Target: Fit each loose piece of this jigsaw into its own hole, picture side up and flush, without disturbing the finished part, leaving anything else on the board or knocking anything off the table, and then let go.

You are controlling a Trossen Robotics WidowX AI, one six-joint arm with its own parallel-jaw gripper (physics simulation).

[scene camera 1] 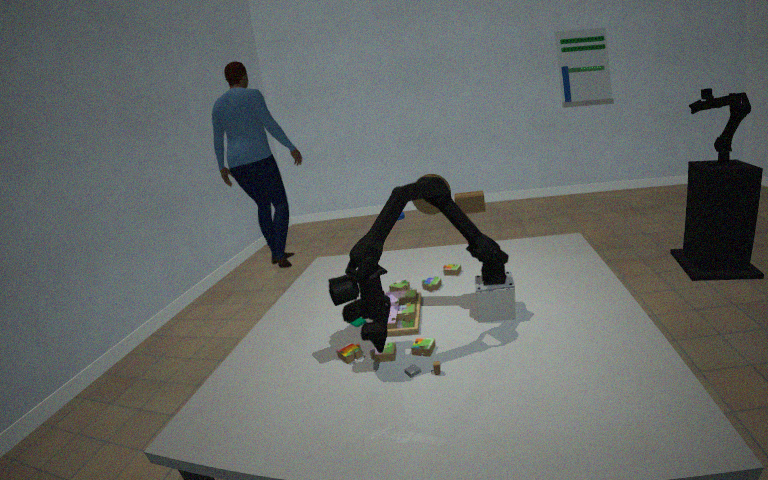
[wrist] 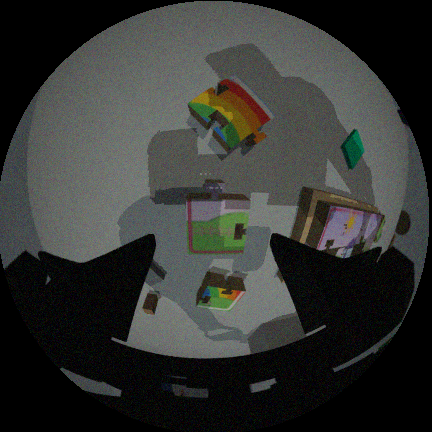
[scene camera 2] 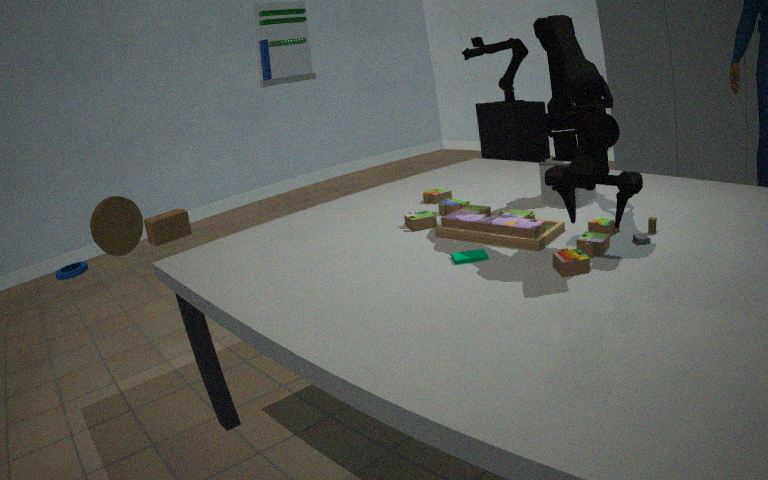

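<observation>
My gripper point(scene camera 1: 380, 347) point(scene camera 2: 595, 224) point(wrist: 213, 239) is open and empty, pointing down above a green-hill piece point(scene camera 1: 387, 352) point(scene camera 2: 593, 243) point(wrist: 215, 232), which shows between the fingertips in the wrist view. A large rainbow piece point(scene camera 1: 349, 352) point(scene camera 2: 570, 261) point(wrist: 235, 112) and a smaller rainbow-and-green piece point(scene camera 1: 423, 346) point(scene camera 2: 601, 223) point(wrist: 220, 296) lie on either side of it, picture up. The framed board point(scene camera 1: 419, 316) point(scene camera 2: 492, 237) point(wrist: 305, 215) holds the finished part. Three more loose pieces point(scene camera 2: 420, 219) point(scene camera 2: 453, 204) point(scene camera 2: 437, 195) lie beyond it; the arm hides part of the board in scene camera 1.
A green flat block point(scene camera 1: 356, 322) point(scene camera 2: 469, 256) point(wrist: 353, 149) lies beside the board. A grey block point(scene camera 1: 412, 370) point(scene camera 2: 641, 239) point(wrist: 158, 269) and a small brown peg point(scene camera 1: 436, 367) point(scene camera 2: 652, 225) point(wrist: 150, 303) are near the smaller rainbow piece. A person point(scene camera 1: 243, 127) stands beyond the table.
</observation>
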